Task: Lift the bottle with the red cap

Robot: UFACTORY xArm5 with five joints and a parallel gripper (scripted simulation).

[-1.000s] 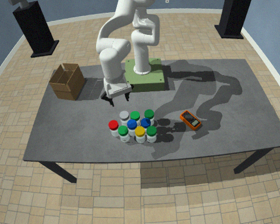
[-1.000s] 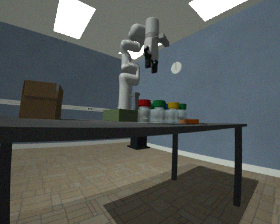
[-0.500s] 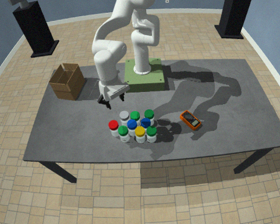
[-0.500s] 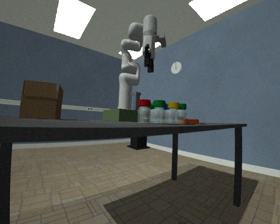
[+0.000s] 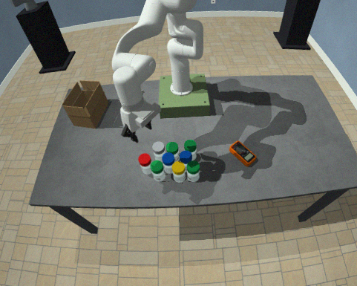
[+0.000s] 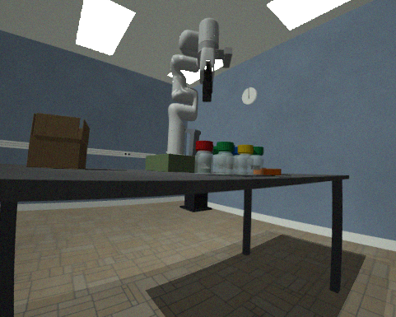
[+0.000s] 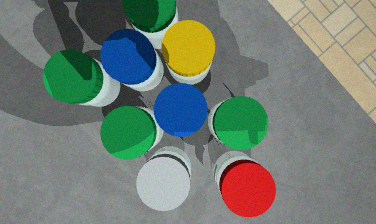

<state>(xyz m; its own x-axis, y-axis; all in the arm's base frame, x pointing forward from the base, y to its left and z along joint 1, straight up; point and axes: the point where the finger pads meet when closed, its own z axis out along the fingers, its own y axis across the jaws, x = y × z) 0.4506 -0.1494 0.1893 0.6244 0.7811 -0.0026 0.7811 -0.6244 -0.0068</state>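
Right now the red-capped bottle is 23 cm below my hand, 2 cm to the right of it and 2 cm ahead of it. From my hand the other things lie so: grey-capped bottle: 23 cm below, 5 cm behind, 4 cm to the left; orange multimeter: 44 cm to the left, 26 cm below, 5 cm behind; yellow-capped bottle: 23 cm below, 13 cm to the left, 6 cm ahead.
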